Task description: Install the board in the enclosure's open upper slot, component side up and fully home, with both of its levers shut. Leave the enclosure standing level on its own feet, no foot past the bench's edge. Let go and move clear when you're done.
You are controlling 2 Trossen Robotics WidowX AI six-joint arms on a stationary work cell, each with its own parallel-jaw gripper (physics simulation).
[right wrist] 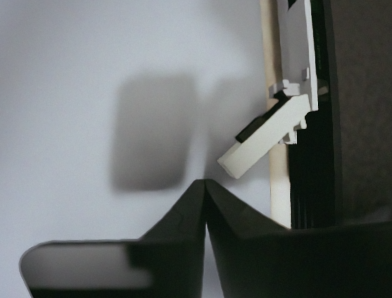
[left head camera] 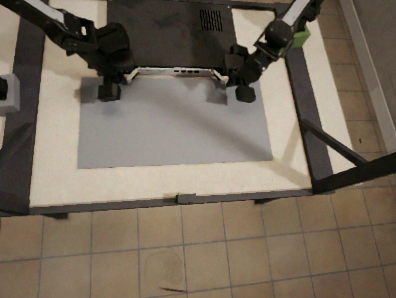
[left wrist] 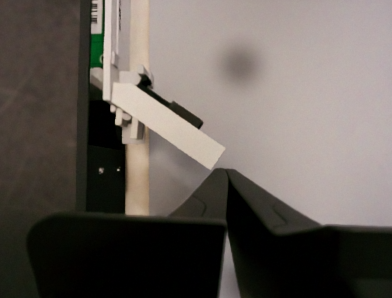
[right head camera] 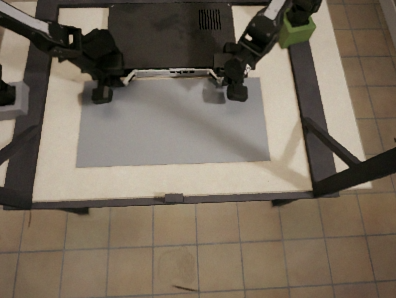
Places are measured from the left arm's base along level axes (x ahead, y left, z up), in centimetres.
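Where they show: left gripper, fingertip midpoint: [left head camera: 125, 83] [left wrist: 223, 178] [right head camera: 122, 86]; right gripper, fingertip midpoint: [right wrist: 203, 187] [left head camera: 226, 85] [right head camera: 223, 84]; left arm's base, link origin: [right head camera: 4, 96]; right arm's base, link origin: [right head camera: 297, 18].
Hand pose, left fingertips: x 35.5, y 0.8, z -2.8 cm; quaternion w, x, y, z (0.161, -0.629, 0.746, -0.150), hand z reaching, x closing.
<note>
Things, the pixels of their top centre, and the offset from my left fingertips. Level surfaces: height alone.
- dark enclosure, top centre: [left head camera: 174, 34] [right head camera: 171, 35] dx +17.9, dy +16.4, dz +1.9 cm
- left lever, top centre: [left wrist: 162, 123] [left head camera: 132, 74] [right head camera: 128, 77] dx +2.4, dy +2.2, dz +1.4 cm
- right lever, top centre: [right wrist: 252, 149] [right head camera: 217, 77] [left head camera: 221, 78] dx +31.0, dy -1.5, dz +1.4 cm
- grey mat, surface height: dz -2.9 cm
- green block, top centre: [right head camera: 297, 18] [left head camera: 294, 25] dx +61.2, dy +15.6, dz +5.4 cm
- pale grey block, top centre: [right head camera: 4, 96] dx -35.5, dy -0.8, dz +2.8 cm
The dark enclosure [left head camera: 170, 35] [right head camera: 155, 35] [left wrist: 40, 100] [right wrist: 360, 100] stands at the back. The board's pale front panel [left head camera: 170, 71] [right head camera: 175, 73] [left wrist: 107, 50] [right wrist: 298, 50] runs along its front edge; a narrow green strip of board shows behind it in the left wrist view. The left lever [left head camera: 131, 75] [right head camera: 129, 76] [left wrist: 170, 125] and right lever [left head camera: 220, 76] [right head camera: 215, 76] [right wrist: 270, 135] both angle outward from the panel. My left gripper [left wrist: 223, 178] is shut and empty, its tips beside the left lever's free end. My right gripper [right wrist: 203, 187] is shut and empty beside the right lever's end. The enclosure's feet are hidden.
A grey mat [left head camera: 170, 130] [right head camera: 170, 130] lies on the cream bench in front of the enclosure. A green block [left head camera: 301, 37] [right head camera: 297, 32] is at the right, a pale grey block [left head camera: 12, 95] [right head camera: 21, 100] at the left. Dark frame beams border the bench.
</note>
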